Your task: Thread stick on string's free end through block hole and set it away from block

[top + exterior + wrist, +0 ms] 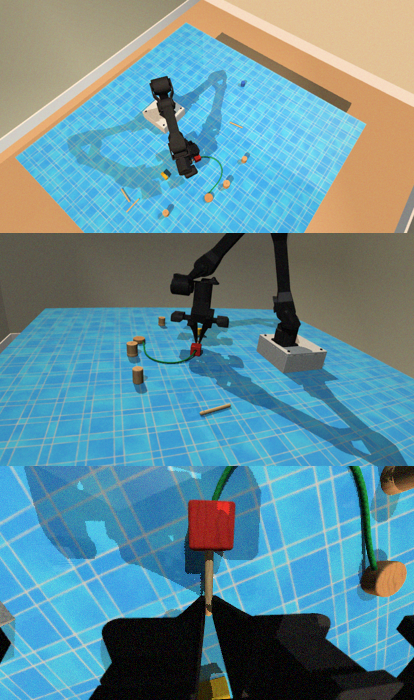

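Now: gripper tip 110 mm to the left of the yellow block and 50 mm past it. Round my gripper tip: small red block 50 mm to the left, 30 mm ahead, 10 mm above; round wooden button 190 mm ahead, 70 mm to the right; small wooden cylinder 220 mm ahead, 30 mm to the left, 10 mm above.
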